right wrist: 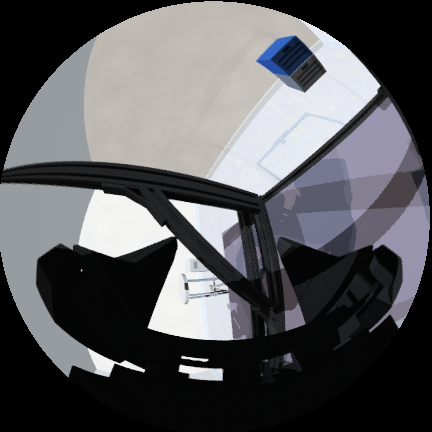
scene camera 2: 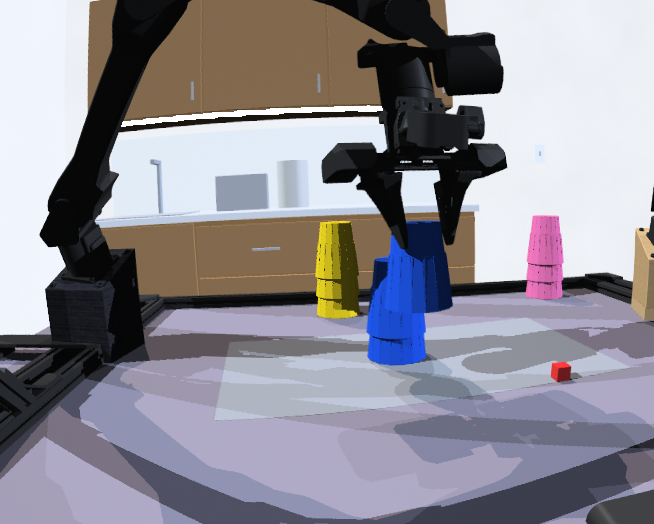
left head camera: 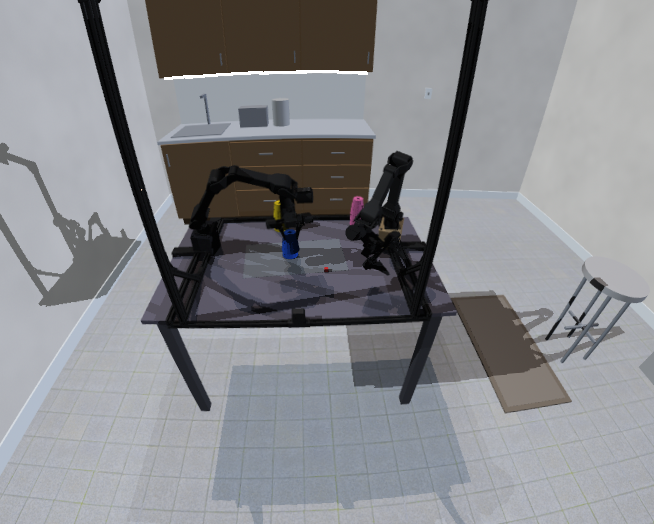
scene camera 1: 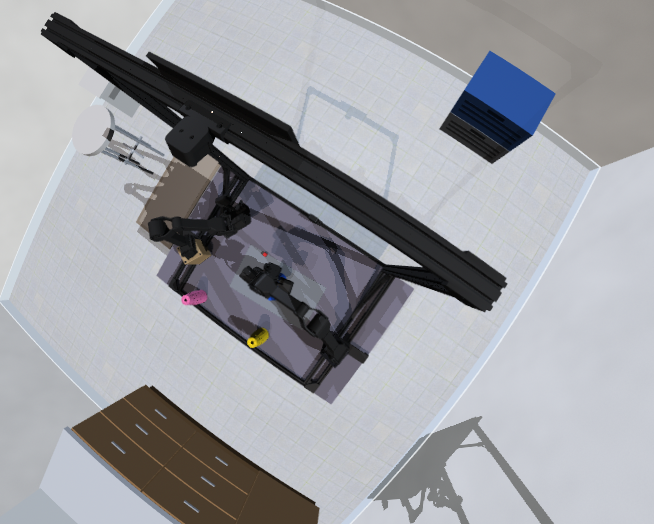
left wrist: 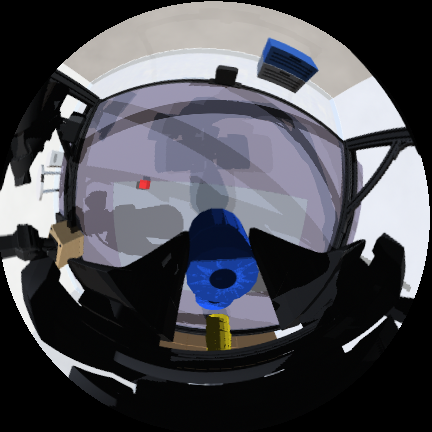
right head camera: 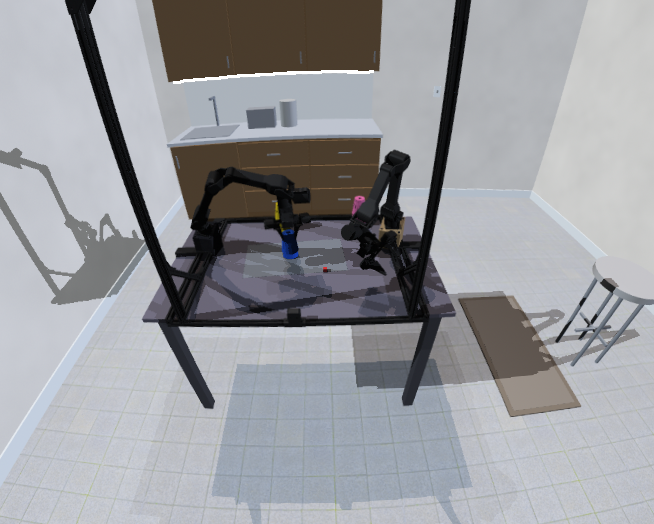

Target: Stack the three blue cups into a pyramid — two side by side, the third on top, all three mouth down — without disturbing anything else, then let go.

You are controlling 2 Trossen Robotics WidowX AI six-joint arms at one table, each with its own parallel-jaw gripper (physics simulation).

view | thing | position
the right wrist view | my right gripper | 228, 242
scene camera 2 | my left gripper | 427, 246
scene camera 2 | blue cup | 418, 281
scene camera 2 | blue cup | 382, 323
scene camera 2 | blue cup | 405, 351
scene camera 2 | pale mat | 261, 379
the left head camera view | my left gripper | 291, 240
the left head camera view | my right gripper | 396, 267
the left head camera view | pale mat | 261, 260
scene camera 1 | pale mat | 304, 289
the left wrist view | my left gripper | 219, 234
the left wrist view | my right gripper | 62, 109
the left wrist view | blue cup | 221, 266
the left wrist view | pale mat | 144, 218
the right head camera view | my left gripper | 289, 240
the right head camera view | my right gripper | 393, 267
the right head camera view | pale mat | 262, 260
